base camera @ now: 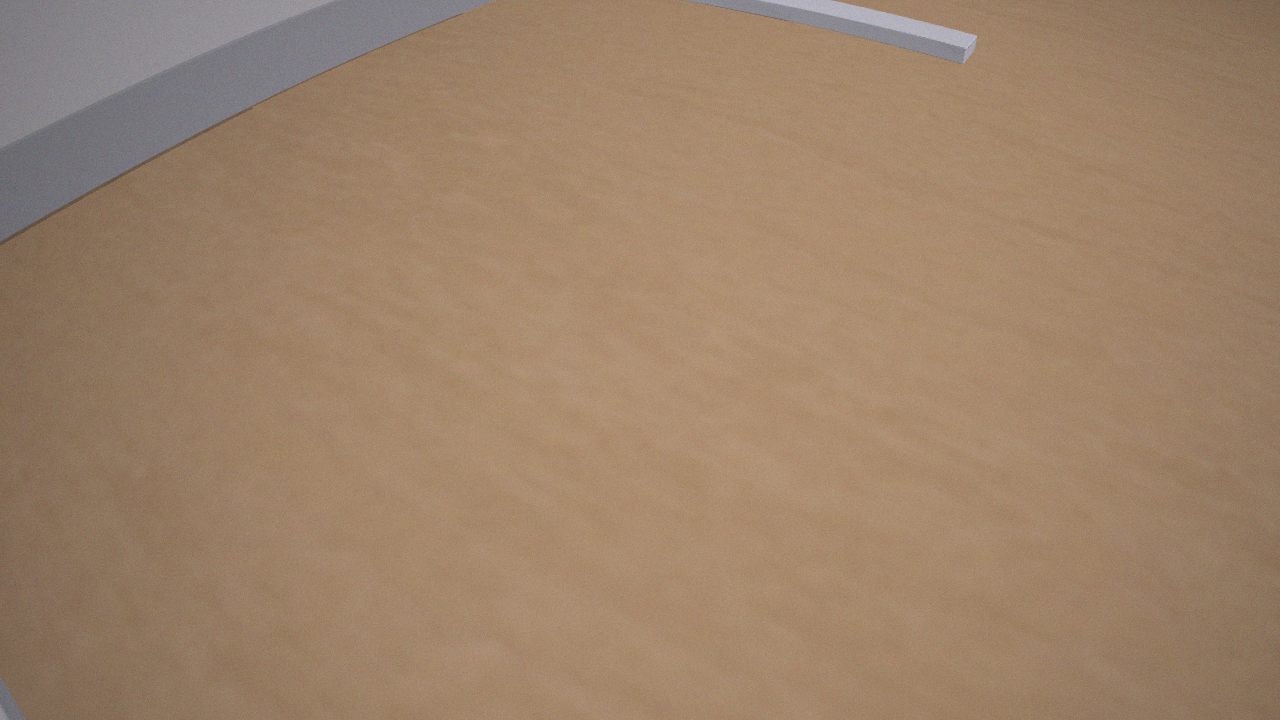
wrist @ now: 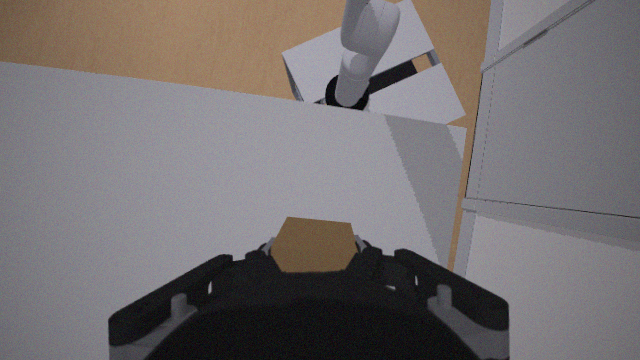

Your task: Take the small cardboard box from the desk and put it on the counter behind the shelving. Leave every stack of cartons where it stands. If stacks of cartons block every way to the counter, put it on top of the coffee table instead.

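Seen in the pictures: gripper, fingertip midpoint: (wrist: 315, 247); arm's base, origin of the base link: (wrist: 347, 94).
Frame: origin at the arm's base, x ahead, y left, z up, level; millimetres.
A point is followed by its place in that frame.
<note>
The small brown cardboard box (wrist: 315, 245) {z 516, x 253, y 277 mm} is between the fingertips in the wrist view, at the lower middle. My gripper (wrist: 315, 247) {z 484, x 259, y 289 mm} is shut on it and holds it high above the white desk top (wrist: 150, 165) {z 323, x 493, y 85 mm}. The desk's far edge runs across the upper part of the wrist view. The box's underside is hidden. The counter, the shelving, the cartons and the coffee table cannot be made out in these views.
My white base (wrist: 420, 95) {z -14, x -257, y 112 mm} and arm (wrist: 370, 30) {z 317, x 23, y 24 mm} show beyond the desk edge. A wall-like grey structure (wrist: 560, 140) {z 14, x -671, y 491 mm} stands close at the right. The base camera shows wooden floor (base camera: 626, 402) {z -396, x 437, y 12 mm}, a grey skirting (base camera: 179, 116) {z -366, x 892, y 574 mm} at upper left and a low white bar (base camera: 877, 26) at the top.
</note>
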